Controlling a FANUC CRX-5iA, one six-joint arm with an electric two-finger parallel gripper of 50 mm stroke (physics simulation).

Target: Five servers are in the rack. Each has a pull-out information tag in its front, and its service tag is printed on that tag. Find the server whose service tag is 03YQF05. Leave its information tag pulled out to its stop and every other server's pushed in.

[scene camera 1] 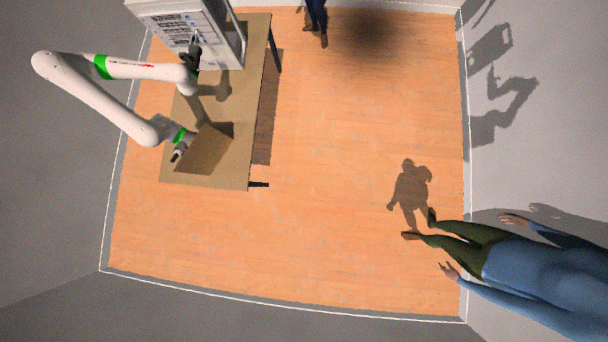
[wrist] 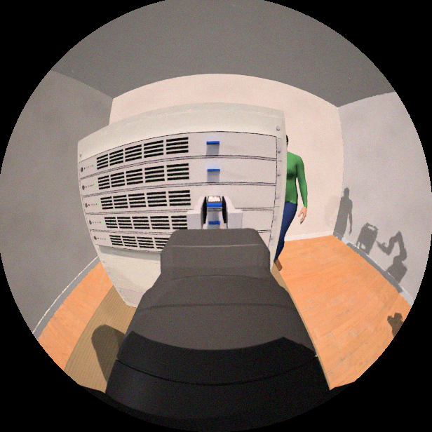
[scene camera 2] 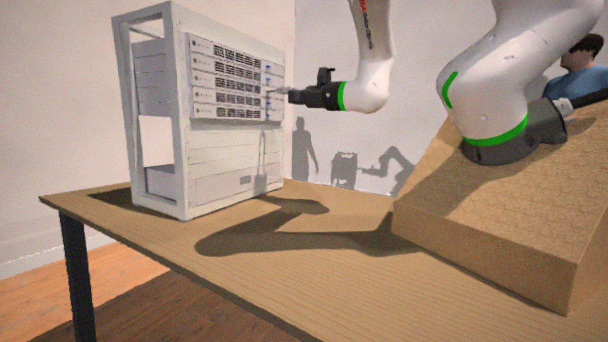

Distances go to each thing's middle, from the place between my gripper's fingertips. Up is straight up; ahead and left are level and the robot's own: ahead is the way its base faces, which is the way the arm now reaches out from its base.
Labels:
I see the white rack (scene camera 2: 197, 67) 18 cm ahead of my hand, 13 cm to the left of it and 12 cm below it.

